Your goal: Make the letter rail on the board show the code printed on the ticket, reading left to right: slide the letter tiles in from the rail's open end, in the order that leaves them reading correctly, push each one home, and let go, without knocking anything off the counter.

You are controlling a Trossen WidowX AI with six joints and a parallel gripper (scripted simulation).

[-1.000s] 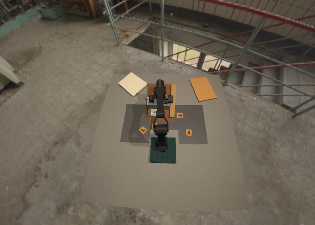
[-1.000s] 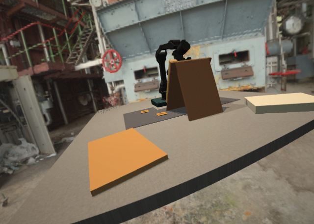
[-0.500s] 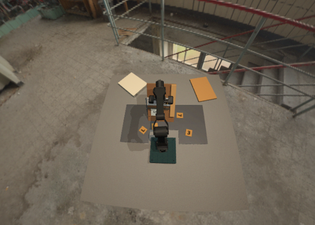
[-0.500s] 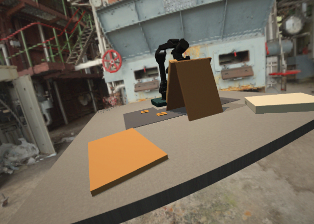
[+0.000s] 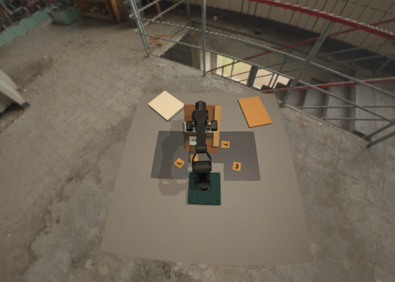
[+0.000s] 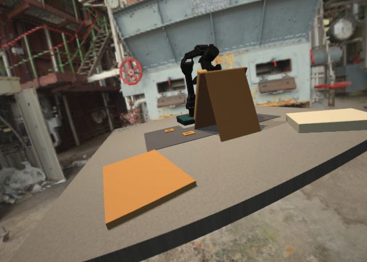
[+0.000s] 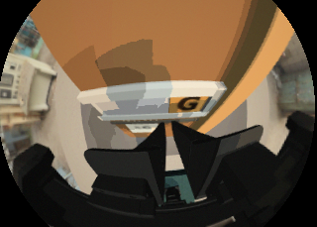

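Right now my gripper tip is 40 mm to the left of the orange tile marked g, 20 mm short of it and 20 mm above it. Round my gripper tip: white ticket (110 mm below, 60 mm to the left, 20 mm behind); 7 tile (190 mm below, 160 mm to the right, 50 mm behind); dark mat (190 mm below, 130 mm behind, 10 mm to the left).
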